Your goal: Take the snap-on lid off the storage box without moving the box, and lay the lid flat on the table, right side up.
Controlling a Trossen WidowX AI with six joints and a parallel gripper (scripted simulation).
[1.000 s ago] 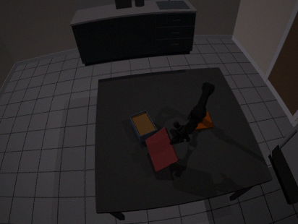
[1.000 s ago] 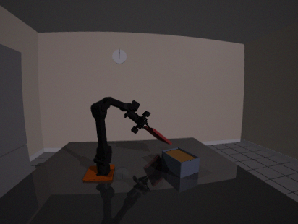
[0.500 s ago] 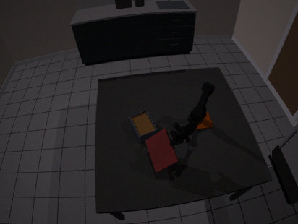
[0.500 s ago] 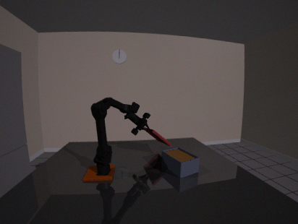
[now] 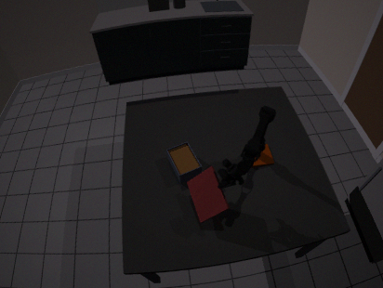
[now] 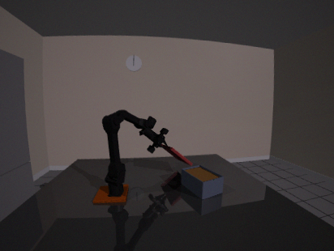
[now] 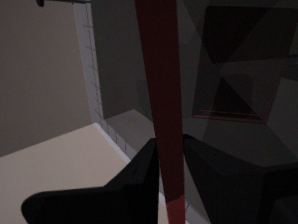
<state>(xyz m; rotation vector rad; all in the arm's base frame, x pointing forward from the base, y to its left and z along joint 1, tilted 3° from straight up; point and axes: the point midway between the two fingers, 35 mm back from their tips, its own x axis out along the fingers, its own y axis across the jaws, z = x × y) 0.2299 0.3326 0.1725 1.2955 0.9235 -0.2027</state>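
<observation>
Right now the lid is 6 cm ahead of my gripper tip, 2 cm to the left of it and 5 cm below it. The rest, counted from my gripper tip: grey-blue storage box: 20 cm ahead, 24 cm to the right, 13 cm below.
</observation>
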